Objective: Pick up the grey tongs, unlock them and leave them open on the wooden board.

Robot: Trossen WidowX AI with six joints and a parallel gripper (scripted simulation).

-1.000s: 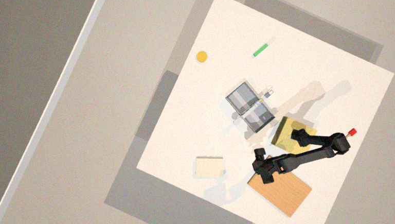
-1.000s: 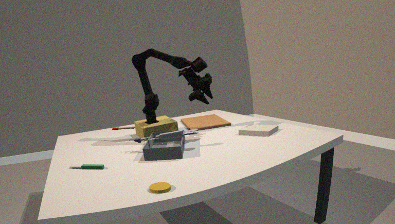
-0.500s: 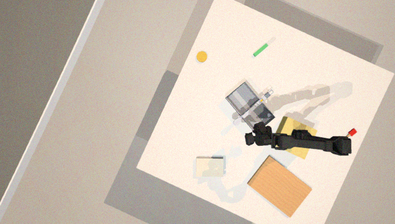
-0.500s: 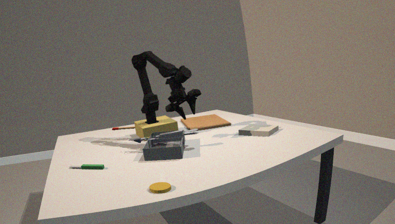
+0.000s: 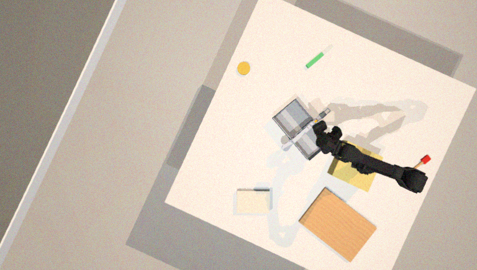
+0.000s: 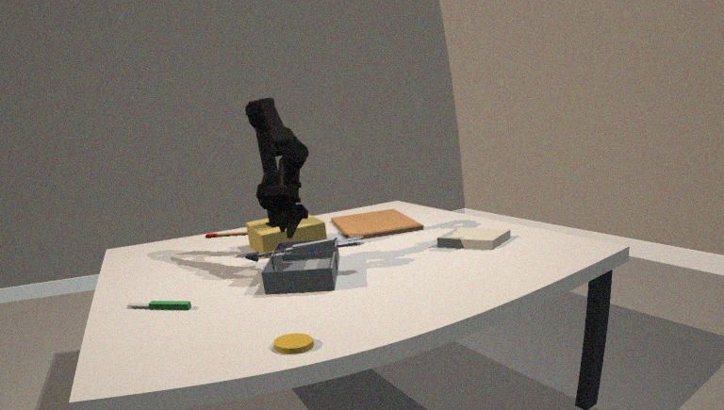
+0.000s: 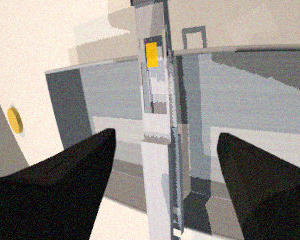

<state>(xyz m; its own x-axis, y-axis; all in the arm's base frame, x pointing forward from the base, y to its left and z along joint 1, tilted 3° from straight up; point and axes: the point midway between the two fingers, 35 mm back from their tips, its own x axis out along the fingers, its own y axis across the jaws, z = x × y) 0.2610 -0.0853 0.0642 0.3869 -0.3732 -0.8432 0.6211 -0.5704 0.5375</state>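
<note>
Now: gripper tip 5 cm to the left of the yellow lock piece and 4 cm above it. Round my gripper tip: grey roasting tin (5 cm ahead, 2 cm to the left, 7 cm below); yellow disc (45 cm ahead, 22 cm to the right, 9 cm below); cream slab (19 cm ahead, 47 cm to the left, 9 cm below).
</note>
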